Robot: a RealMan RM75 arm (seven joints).
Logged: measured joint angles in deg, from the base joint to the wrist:
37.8, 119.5, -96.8, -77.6, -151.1, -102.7, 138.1
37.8, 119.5, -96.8, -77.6, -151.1, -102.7, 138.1
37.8, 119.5, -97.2, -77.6, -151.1, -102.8, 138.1
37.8, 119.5, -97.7, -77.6, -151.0, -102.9, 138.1
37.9, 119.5, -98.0, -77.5, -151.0, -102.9, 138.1
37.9, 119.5, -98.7, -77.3, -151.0, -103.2, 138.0
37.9, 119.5, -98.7, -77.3, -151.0, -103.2, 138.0
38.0, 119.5, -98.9, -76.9, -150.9, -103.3, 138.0
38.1, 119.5, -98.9, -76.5, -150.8, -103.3, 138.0
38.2, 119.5, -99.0, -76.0, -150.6, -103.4, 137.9
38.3, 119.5, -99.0, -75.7, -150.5, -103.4, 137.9
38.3, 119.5, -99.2, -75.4, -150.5, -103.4, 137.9
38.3, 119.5, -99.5, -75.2, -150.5, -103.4, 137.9
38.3, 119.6, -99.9, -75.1, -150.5, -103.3, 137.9
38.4, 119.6, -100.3, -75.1, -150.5, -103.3, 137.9
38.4, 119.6, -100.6, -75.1, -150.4, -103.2, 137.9
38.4, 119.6, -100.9, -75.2, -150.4, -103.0, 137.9
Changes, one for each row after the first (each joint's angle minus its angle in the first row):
0.0, 0.0, 0.0, 0.0, 0.0, 0.0, 0.0
0.0, 0.0, -0.4, 0.0, 0.0, -0.1, 0.0
0.0, 0.0, -0.9, 0.0, 0.1, -0.2, 0.0
0.1, 0.0, -1.2, 0.1, 0.1, -0.2, 0.0
0.1, 0.0, -1.9, 0.3, 0.1, -0.5, -0.1
0.1, 0.0, -1.9, 0.3, 0.1, -0.5, -0.1
0.2, 0.0, -2.1, 0.7, 0.2, -0.6, -0.1
0.3, 0.0, -2.1, 1.1, 0.3, -0.6, -0.1
0.4, 0.0, -2.2, 1.6, 0.5, -0.7, -0.2
0.5, 0.0, -2.2, 1.9, 0.6, -0.7, -0.2
0.5, 0.0, -2.4, 2.2, 0.6, -0.7, -0.2
0.5, 0.0, -2.7, 2.4, 0.6, -0.7, -0.2
0.5, 0.1, -3.1, 2.5, 0.6, -0.6, -0.2
0.6, 0.1, -3.5, 2.5, 0.6, -0.6, -0.2
0.6, 0.1, -3.8, 2.5, 0.7, -0.5, -0.2
0.6, 0.1, -4.1, 2.4, 0.7, -0.3, -0.2

